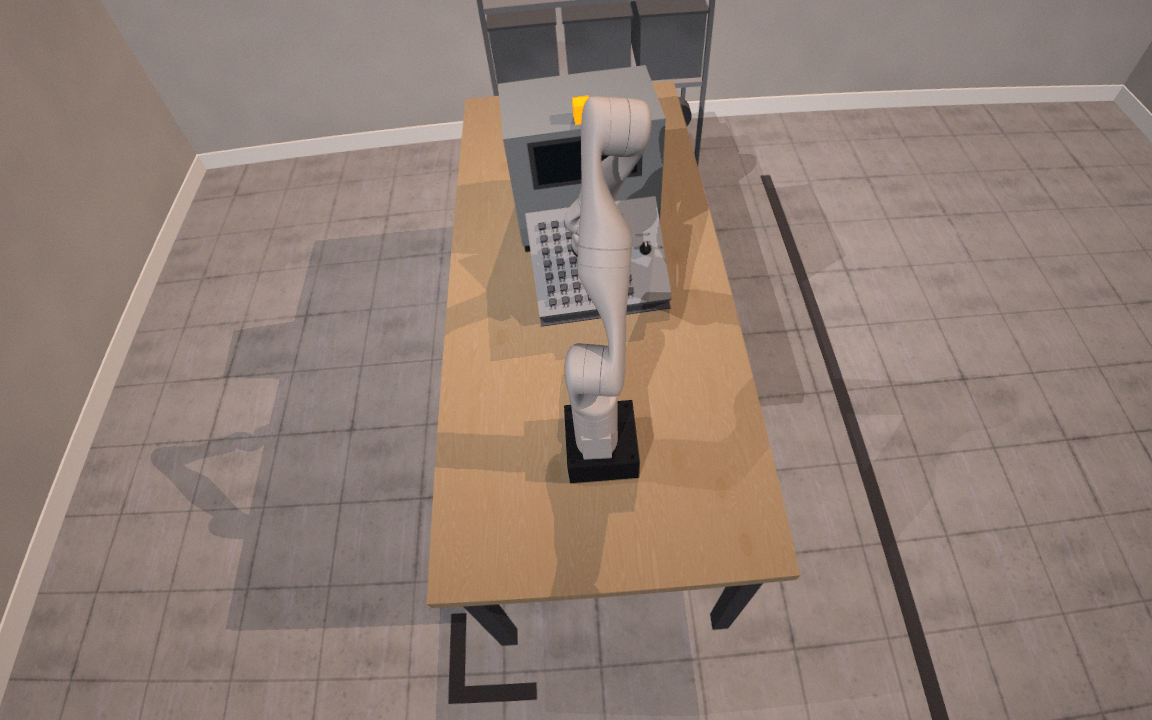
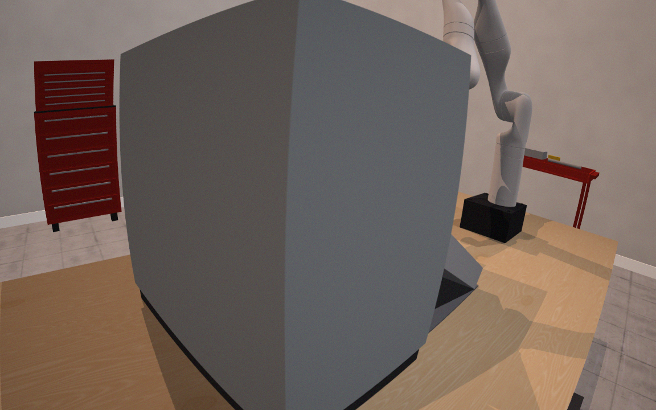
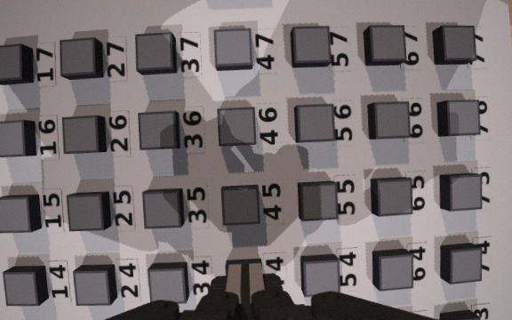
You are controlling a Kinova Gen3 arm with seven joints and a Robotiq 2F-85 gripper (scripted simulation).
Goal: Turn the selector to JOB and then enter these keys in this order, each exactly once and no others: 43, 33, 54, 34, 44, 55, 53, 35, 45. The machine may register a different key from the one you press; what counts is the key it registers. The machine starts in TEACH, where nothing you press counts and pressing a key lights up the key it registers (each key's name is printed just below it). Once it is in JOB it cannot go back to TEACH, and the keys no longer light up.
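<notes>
Right now my hand is 3 cm short of the black selector knob, 16 cm to the left of it and 1 cm above it. Also, from my hand: keypad: 4 cm ahead, 4 cm to the right, 6 cm below.
</notes>
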